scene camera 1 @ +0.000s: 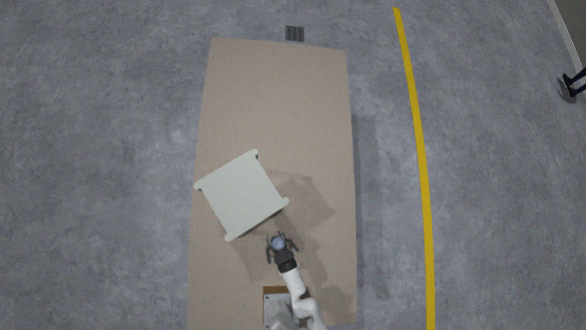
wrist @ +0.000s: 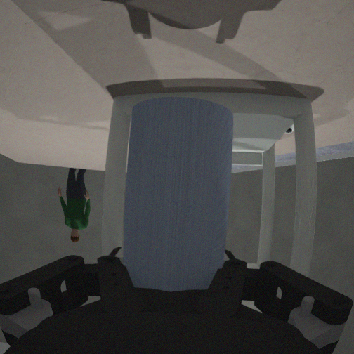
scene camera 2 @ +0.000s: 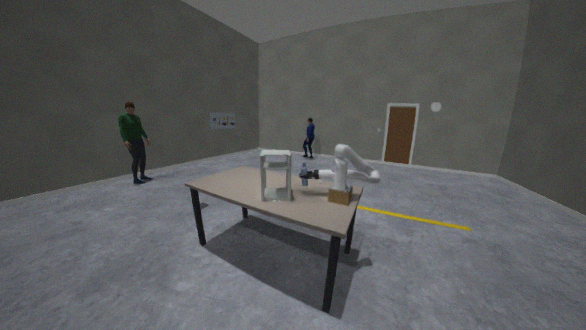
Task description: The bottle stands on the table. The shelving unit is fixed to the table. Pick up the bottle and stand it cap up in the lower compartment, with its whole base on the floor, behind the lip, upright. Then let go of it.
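Places are measured from the arm's base along level axes (x up, y ahead, z left), in millimetres.
Pixels of known places: gripper, fingertip midpoint: [scene camera 1: 273,233] [scene camera 2: 299,175]; arm's base, origin of the base link: [scene camera 1: 276,309] [scene camera 2: 339,187].
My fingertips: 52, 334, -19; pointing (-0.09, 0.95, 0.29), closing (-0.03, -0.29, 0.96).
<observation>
Ahead of a thing's pixels: the offset from my fingertips to its top centre, as dx, dy, dz. "*": to the spot under its first point. Level surfaces: height alone.
The blue bottle @[+108, -38, -11] [scene camera 1: 278,243] [scene camera 2: 305,182] [wrist: 177,190] is upright, cap up, and held above the table @[dx -162] [scene camera 1: 280,100] [scene camera 2: 225,182]. My gripper [scene camera 1: 278,242] [scene camera 2: 304,175] [wrist: 172,255] is shut on its body, with a finger on either side. The pale shelving unit @[+198, +164, +107] [scene camera 1: 240,195] [scene camera 2: 263,180] [wrist: 305,190] stands just beyond the bottle, which is outside it, in front of an open side. In the upside-down wrist view the bottle hides the left part of the lower compartment; its floor [wrist: 257,131] and front lip [wrist: 270,104] show at the right. The bottle's cap is hidden there.
The unit's posts [wrist: 114,190] flank the opening, and its top board and an upper shelf @[* +92, +157, +110] [scene camera 2: 276,165] lie above the lower compartment. The robot's base sits on a wooden block [scene camera 2: 340,195] at the table's end. A person in green [scene camera 2: 131,127] [wrist: 76,212] stands away from the table.
</observation>
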